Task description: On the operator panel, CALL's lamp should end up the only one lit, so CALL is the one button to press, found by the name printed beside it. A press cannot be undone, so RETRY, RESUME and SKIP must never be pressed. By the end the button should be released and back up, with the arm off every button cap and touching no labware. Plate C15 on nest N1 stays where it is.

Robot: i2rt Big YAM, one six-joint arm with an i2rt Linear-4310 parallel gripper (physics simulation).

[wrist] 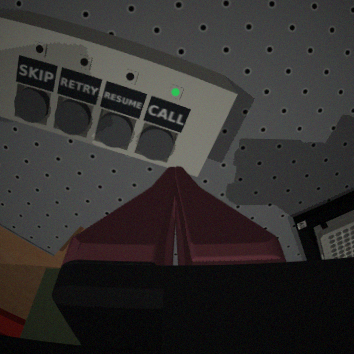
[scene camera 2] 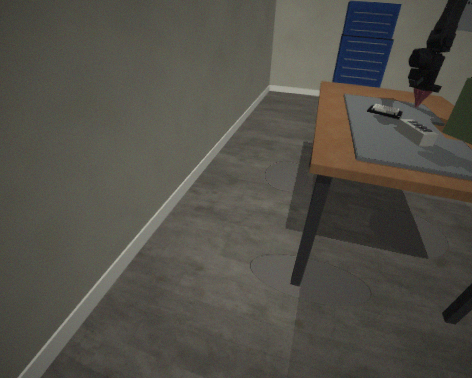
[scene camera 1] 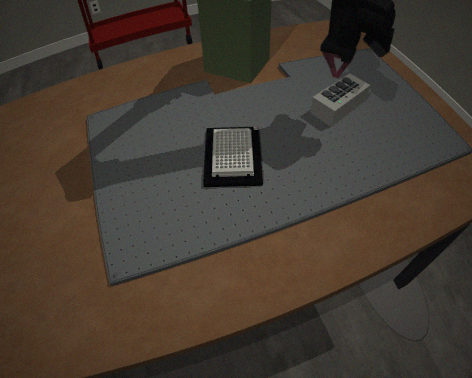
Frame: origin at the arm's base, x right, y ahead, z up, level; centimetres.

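Seen in the pictures: gripper, fingertip midpoint: [wrist: 174, 177] [scene camera 2: 416, 106] [scene camera 1: 335, 77].
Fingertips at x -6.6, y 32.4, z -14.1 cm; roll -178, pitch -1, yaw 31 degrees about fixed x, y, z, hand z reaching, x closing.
Offsets run from my fingertips to a thing's top centre. Level surfaces: height alone.
The operator panel {dx -5.1, dy -1.0, dz -6.3 cm} [scene camera 1: 332, 111] [scene camera 2: 424, 138] [wrist: 200, 107] is a pale box on the grey board. In the wrist view its round dark buttons are SKIP {dx -9.2, dy -3.5, dz -6.3 cm} [wrist: 32, 104], RETRY {dx -6.3, dy -3.0, dz -6.3 cm} [wrist: 73, 117], RESUME {dx -3.3, dy -2.5, dz -6.3 cm} [wrist: 114, 131] and CALL {dx -0.4, dy -1.9, dz -6.3 cm} [wrist: 156, 143], each below its printed name. CALL's lamp {dx -1.0, dy +1.9, dz -6.5 cm} [wrist: 175, 92] is lit green; the other three lamps are dark. All four caps show uncovered. My gripper [scene camera 1: 336, 76] [scene camera 2: 417, 106] [wrist: 174, 177] is shut and empty, its tips raised above and off the panel. Plate C15 {dx +27.7, dy -0.8, dz -9.3 cm} [scene camera 1: 232, 150] [scene camera 2: 386, 108] [wrist: 342, 240] sits on the black nest N1 {dx +27.7, dy -0.8, dz -9.7 cm} [scene camera 1: 232, 182] [wrist: 306, 232], apart from the gripper.
A tall green block [scene camera 1: 235, 40] [scene camera 2: 462, 117] stands at the board's back edge, near the panel. The perforated grey board {dz -11.9 cm} [scene camera 1: 165, 220] [scene camera 2: 370, 145] lies on the wooden table {dz -13.2 cm} [scene camera 1: 200, 305] [scene camera 2: 332, 145]. A red cart [scene camera 1: 140, 27] and a blue cabinet [scene camera 2: 362, 60] stand beyond the table.
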